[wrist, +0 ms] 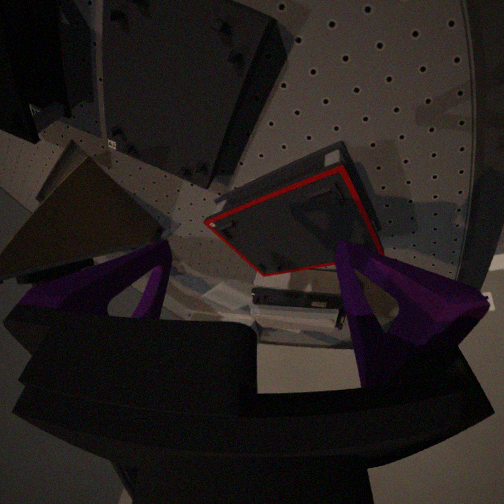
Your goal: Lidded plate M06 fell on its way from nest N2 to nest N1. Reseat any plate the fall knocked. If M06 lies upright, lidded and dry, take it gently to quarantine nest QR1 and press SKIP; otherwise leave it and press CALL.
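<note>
In the dim wrist view my gripper (252, 250) is open, its two purple fingers spread wide with nothing between them. Just beyond the fingertips a dark nest with a red outline (295, 222) lies on the perforated deck; it looks empty. Below it, between my fingers, a pale flat object like a lidded plate (295, 312) lies on the deck. I cannot read any labels, and I cannot tell whether it is dry or upright.
A large dark block (185, 85) stands at the upper left. A brown triangular panel (80, 220) sits at the left. The perforated deck (380, 90) spreads to the upper right, bounded by a dark curved edge (480, 150).
</note>
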